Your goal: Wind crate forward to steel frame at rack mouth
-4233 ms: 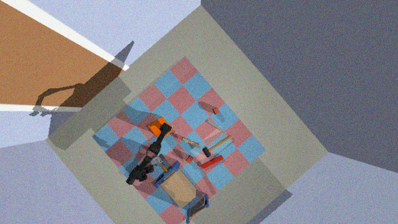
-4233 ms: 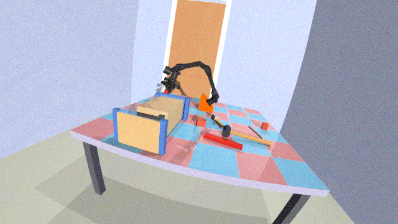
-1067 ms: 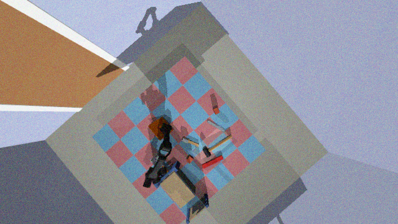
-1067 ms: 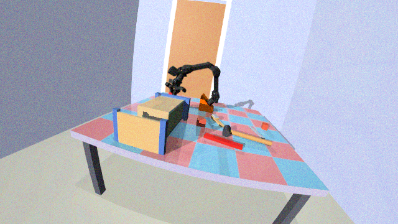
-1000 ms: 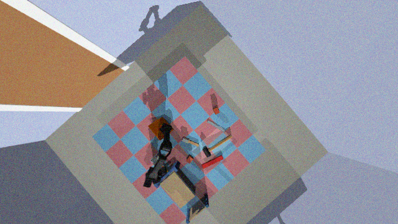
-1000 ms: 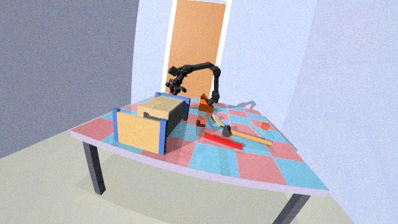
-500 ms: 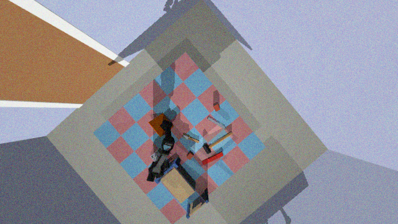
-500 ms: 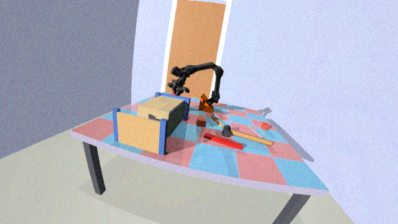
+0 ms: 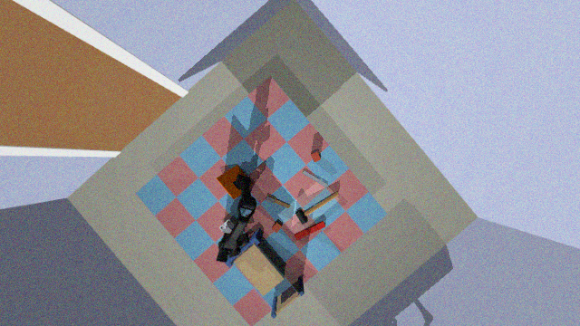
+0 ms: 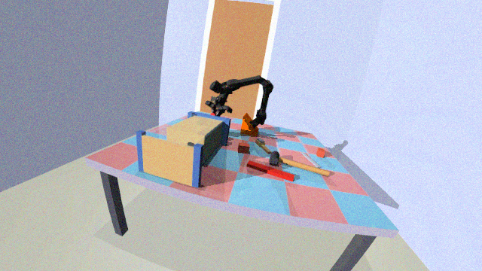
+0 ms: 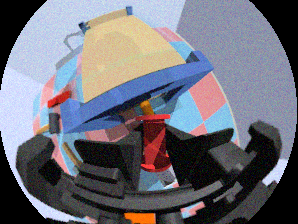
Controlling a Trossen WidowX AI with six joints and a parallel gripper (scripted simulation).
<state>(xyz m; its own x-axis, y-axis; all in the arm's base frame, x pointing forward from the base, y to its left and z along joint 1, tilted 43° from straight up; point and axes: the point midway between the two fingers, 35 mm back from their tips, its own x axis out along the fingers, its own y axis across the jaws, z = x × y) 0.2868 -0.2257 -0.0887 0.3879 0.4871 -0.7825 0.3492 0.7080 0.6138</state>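
Right now my gripper tip is 50 mm short of the blue steel frame, 30 mm above it and 10 mm to the left of it. Round my gripper tip: winch 130 mm behind, 100 mm below, 20 mm to the right; dark red knob 10 mm to the left, 10 mm behind; cubby 290 mm ahead, 50 mm below.
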